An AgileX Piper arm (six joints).
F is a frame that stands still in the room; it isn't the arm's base.
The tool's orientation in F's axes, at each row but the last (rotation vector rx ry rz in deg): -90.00 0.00 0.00; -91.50 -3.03 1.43; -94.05 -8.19 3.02; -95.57 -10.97 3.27; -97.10 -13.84 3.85; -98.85 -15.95 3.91; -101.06 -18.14 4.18; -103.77 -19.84 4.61; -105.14 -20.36 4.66; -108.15 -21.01 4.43; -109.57 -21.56 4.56; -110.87 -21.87 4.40; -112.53 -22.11 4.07
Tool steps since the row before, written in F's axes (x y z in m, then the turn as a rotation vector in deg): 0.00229 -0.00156 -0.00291 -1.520 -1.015 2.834; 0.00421 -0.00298 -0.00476 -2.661 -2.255 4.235; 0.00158 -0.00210 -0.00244 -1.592 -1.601 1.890; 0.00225 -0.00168 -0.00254 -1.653 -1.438 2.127; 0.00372 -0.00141 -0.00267 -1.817 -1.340 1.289; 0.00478 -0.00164 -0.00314 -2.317 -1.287 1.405; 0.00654 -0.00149 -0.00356 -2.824 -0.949 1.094; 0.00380 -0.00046 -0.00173 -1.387 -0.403 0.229; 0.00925 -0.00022 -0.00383 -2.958 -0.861 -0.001; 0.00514 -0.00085 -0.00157 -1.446 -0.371 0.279; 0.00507 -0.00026 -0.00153 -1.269 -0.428 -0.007; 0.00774 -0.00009 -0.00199 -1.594 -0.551 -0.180; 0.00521 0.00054 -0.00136 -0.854 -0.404 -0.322
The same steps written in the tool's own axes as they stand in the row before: 0.00229 0.00291 -0.00156 -1.520 -2.834 -1.015; 0.00398 0.00491 -0.00305 -2.697 -4.223 -2.235; 0.00118 0.00267 -0.00208 -1.679 -1.868 -1.537; 0.00175 0.00288 -0.00172 -1.695 -2.124 -1.393; 0.00310 0.00325 -0.00168 -1.915 -1.330 -1.150; 0.00391 0.00401 -0.00199 -2.375 -1.524 -1.019; 0.00546 0.00484 -0.00208 -2.815 -1.372 -0.517; 0.00328 0.00249 -0.00086 -1.404 -0.394 -0.112; 0.00825 0.00553 -0.00127 -3.056 -0.376 -0.097; 0.00443 0.00281 -0.00142 -1.444 -0.459 -0.098; 0.00453 0.00261 -0.00086 -1.329 -0.138 -0.086; 0.00705 0.00361 -0.00109 -1.695 -0.012 -0.053; 0.00492 0.00226 -0.00013 -0.969 0.236 -0.030
